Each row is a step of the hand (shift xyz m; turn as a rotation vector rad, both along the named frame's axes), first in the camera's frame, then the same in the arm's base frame.
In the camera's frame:
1: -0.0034 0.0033 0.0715 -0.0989 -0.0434 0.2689
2: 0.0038 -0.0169 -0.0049 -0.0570 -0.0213 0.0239
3: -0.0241 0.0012 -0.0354 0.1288 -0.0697 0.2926
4: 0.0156 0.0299 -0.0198 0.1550 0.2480 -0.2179
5: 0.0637 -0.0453 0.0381 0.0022 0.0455 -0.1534
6: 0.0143 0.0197 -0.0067 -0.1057 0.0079 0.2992
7: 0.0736 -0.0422 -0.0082 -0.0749 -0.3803 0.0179
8: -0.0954 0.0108 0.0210 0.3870 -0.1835 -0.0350
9: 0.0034 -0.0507 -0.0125 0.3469 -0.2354 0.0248
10: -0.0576 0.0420 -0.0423 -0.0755 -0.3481 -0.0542
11: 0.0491 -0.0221 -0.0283 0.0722 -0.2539 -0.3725
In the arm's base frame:
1: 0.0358 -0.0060 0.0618 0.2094 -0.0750 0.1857
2: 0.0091 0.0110 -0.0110 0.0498 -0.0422 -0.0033
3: -0.0104 -0.0214 -0.0356 0.1580 0.1403 0.2498
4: -0.0391 0.0012 0.0006 -0.3615 0.0337 -0.0348
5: 0.0312 0.0764 0.0275 -0.1155 -0.0150 -0.1098
6: -0.0239 0.0042 0.0068 0.1881 -0.1044 0.2334
7: 0.0012 0.0848 -0.0083 0.3302 0.1008 -0.1770
8: 0.0377 -0.0907 -0.0005 -0.0194 0.4289 -0.0189
9: 0.0314 0.0257 -0.0330 0.0665 0.4147 -0.0014
10: -0.0331 -0.0694 -0.0311 0.2682 0.0874 -0.2241
11: -0.0157 0.0544 -0.0223 -0.0240 0.1847 -0.4168

